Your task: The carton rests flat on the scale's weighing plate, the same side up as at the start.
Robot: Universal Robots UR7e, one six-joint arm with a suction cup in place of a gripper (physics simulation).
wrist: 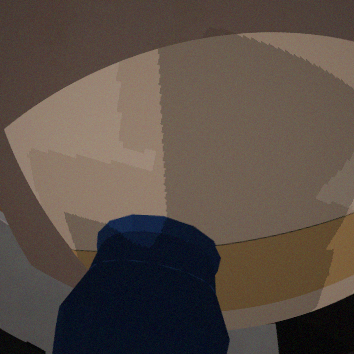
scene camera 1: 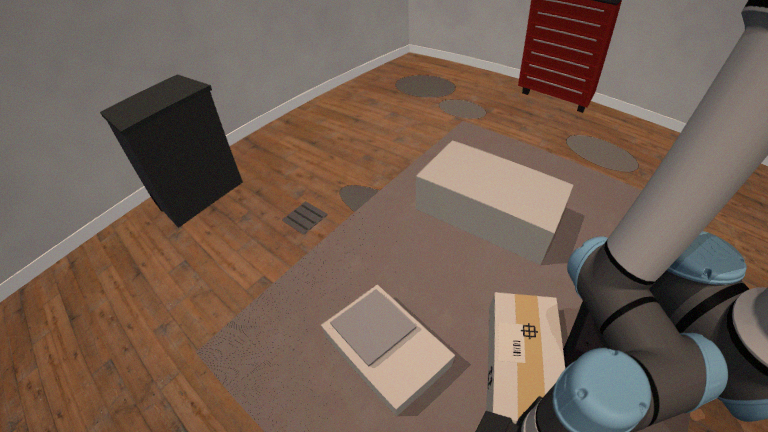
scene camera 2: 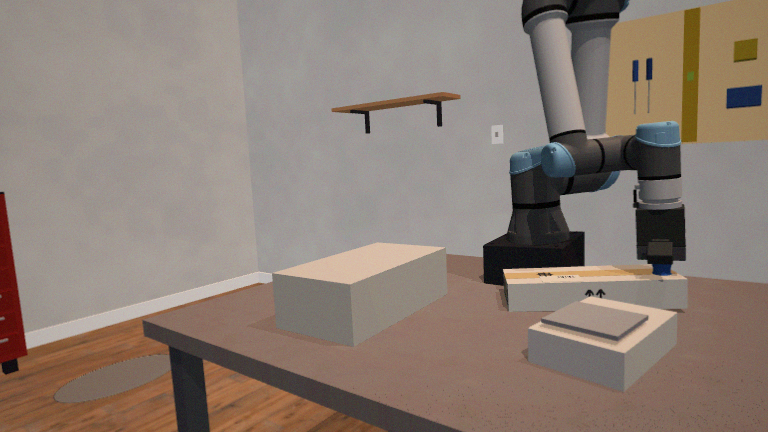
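Observation:
The carton is long, pale and flat, with a tan tape strip, a barcode label and arrows on its side. It lies label side up on the table, beside the scale. The suction cup is blue and touches the carton's top at the right end in scene camera 2, on the tape. It looks pressed down and sealed on the carton. In scene camera 1 the arm hides the cup. The scale is a pale block with a grey weighing plate on top; the plate is bare.
A large pale block stands farther along the brown table. The arm's black base block stands behind the carton. A black cabinet and a red drawer cabinet stand on the floor.

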